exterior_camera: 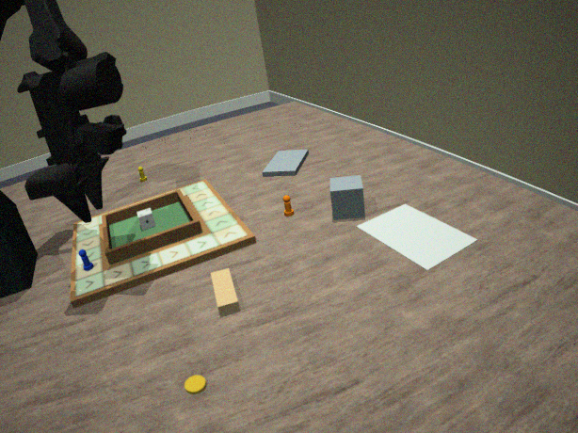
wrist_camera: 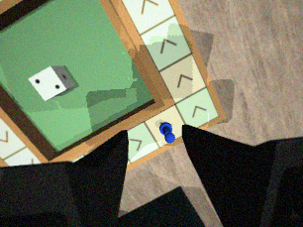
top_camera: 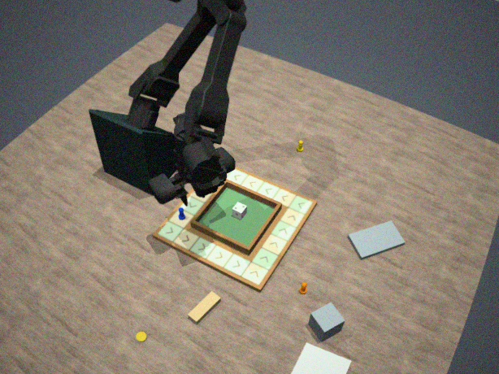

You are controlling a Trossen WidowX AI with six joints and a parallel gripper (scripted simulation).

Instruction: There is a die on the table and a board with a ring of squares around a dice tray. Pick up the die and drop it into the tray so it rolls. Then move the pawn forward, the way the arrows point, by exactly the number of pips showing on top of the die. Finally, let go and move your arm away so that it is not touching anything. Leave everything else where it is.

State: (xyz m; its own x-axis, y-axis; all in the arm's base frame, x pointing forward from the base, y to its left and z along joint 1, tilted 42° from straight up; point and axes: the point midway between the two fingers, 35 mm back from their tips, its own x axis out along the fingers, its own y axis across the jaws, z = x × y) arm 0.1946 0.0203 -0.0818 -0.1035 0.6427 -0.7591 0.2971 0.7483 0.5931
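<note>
The blue pawn lies 40 mm behind my gripper tip, 10 mm to the right of it and 60 mm below it. Round my gripper tip: die: 60 mm ahead, 80 mm to the left, 60 mm below; then wood block: 160 mm ahead, 160 mm to the right, 80 mm below; then dice tray: 70 mm ahead, 70 mm to the left, 80 mm below.
</note>
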